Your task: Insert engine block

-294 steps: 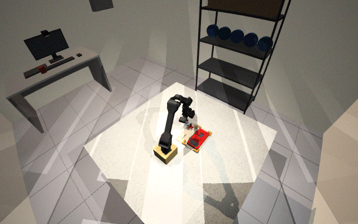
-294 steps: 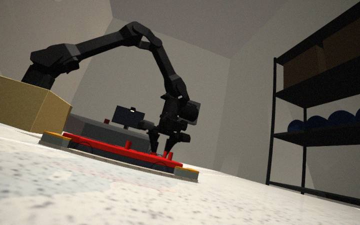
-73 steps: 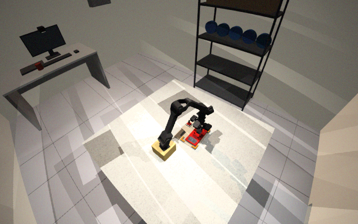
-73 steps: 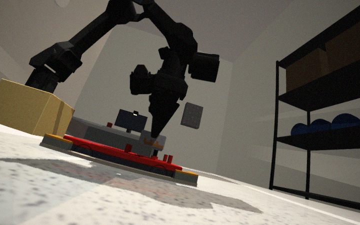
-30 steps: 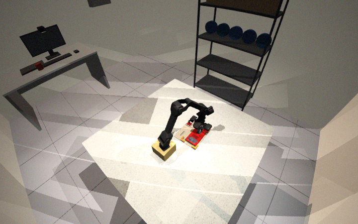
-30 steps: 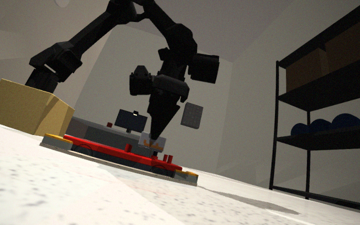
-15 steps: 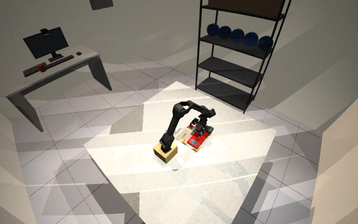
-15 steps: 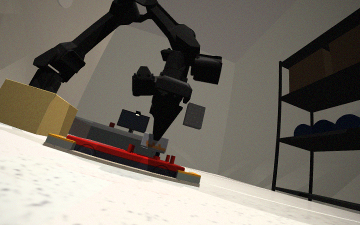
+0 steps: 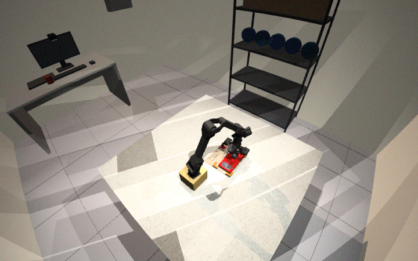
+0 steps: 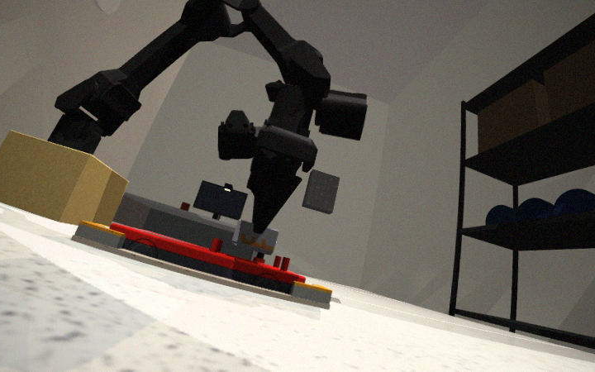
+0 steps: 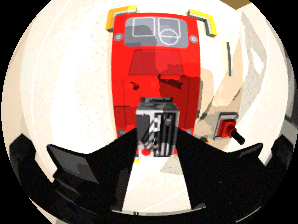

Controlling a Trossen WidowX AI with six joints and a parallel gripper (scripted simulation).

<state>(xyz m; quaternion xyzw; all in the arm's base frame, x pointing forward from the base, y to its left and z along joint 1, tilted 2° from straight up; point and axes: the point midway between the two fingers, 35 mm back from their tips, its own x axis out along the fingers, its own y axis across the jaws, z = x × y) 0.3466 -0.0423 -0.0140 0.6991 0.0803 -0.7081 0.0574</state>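
My gripper tip is now 10 mm above the engine block.
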